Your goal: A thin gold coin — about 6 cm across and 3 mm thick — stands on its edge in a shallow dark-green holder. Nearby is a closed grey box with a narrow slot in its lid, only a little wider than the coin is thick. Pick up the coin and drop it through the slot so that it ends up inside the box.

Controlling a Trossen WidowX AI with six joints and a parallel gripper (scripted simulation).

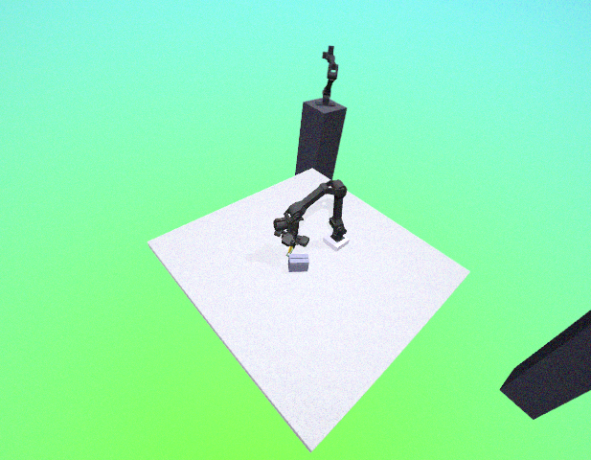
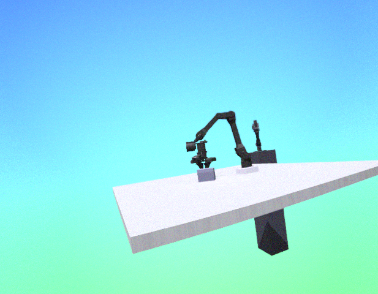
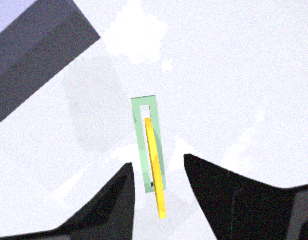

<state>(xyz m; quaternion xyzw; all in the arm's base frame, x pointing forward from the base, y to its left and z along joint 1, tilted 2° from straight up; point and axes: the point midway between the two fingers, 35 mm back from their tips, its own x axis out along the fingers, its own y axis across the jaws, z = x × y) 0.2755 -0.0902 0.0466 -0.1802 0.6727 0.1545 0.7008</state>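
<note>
Right now my gripper tip is right at the coin.
</note>
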